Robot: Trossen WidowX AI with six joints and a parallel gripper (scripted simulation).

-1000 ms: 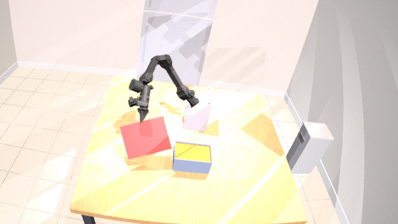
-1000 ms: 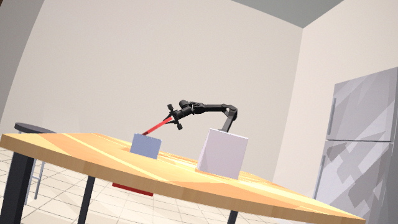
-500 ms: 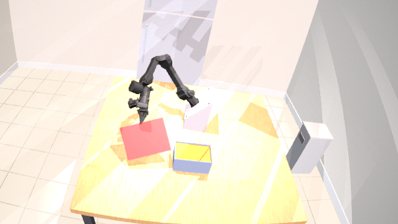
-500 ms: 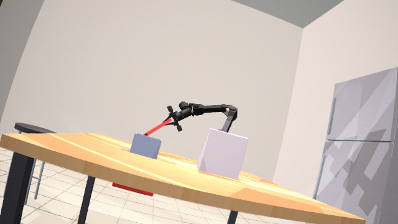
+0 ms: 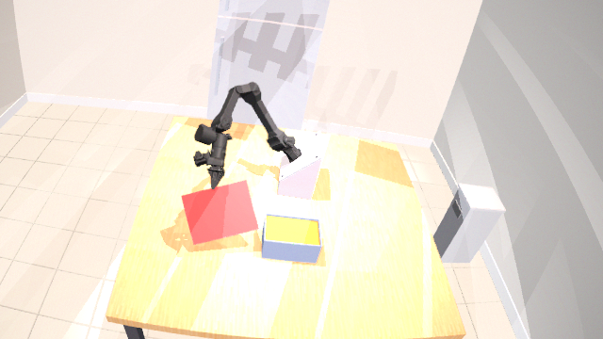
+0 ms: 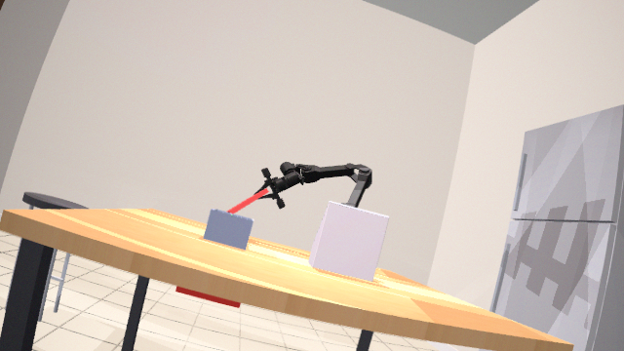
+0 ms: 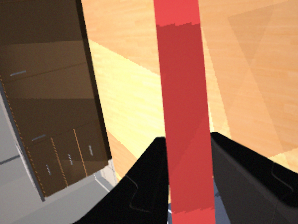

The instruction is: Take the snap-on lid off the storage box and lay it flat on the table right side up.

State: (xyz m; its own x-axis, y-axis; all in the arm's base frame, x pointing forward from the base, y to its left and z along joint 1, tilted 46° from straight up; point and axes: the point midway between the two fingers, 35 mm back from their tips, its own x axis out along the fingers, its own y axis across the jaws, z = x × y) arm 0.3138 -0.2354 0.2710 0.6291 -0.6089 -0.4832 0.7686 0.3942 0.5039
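My gripper tip is 60 mm short of the lid, 30 mm to the right of it and 50 mm above it. Round my gripper tip: storage box: 90 mm ahead, 300 mm to the left, 140 mm below.
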